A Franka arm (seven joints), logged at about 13 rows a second.
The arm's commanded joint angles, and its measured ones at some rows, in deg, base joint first. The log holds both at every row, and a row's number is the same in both.
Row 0, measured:
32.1 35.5 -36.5 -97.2 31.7 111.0 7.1
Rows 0 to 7, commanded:
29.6 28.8 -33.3 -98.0 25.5 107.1 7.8
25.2 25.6 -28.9 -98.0 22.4 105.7 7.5
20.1 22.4 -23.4 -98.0 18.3 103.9 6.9
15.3 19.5 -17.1 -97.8 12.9 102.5 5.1
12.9 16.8 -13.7 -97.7 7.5 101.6 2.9
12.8 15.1 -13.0 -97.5 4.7 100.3 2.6
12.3 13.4 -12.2 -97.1 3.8 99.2 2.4
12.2 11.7 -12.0 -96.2 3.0 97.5 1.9
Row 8, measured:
13.1 15.2 -13.7 -96.5 5.7 100.0 3.1
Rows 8 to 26, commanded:
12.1 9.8 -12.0 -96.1 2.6 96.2 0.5
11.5 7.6 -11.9 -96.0 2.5 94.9 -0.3
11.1 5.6 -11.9 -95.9 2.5 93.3 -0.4
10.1 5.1 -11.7 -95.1 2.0 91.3 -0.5
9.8 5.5 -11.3 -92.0 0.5 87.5 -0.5
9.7 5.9 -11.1 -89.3 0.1 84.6 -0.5
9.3 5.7 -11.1 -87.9 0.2 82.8 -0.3
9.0 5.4 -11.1 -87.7 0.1 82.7 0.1
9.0 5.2 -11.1 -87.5 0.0 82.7 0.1
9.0 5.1 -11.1 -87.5 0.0 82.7 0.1
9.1 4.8 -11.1 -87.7 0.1 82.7 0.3
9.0 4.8 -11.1 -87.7 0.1 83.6 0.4
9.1 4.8 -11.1 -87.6 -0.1 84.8 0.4
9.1 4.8 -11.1 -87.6 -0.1 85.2 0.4
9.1 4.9 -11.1 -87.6 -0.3 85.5 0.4
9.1 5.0 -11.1 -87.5 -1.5 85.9 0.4
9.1 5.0 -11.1 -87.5 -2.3 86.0 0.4
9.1 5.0 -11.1 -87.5 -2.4 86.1 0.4
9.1 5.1 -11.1 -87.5 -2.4 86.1 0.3
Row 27, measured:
9.7 5.0 -12.0 -88.3 -0.8 86.0 -0.2
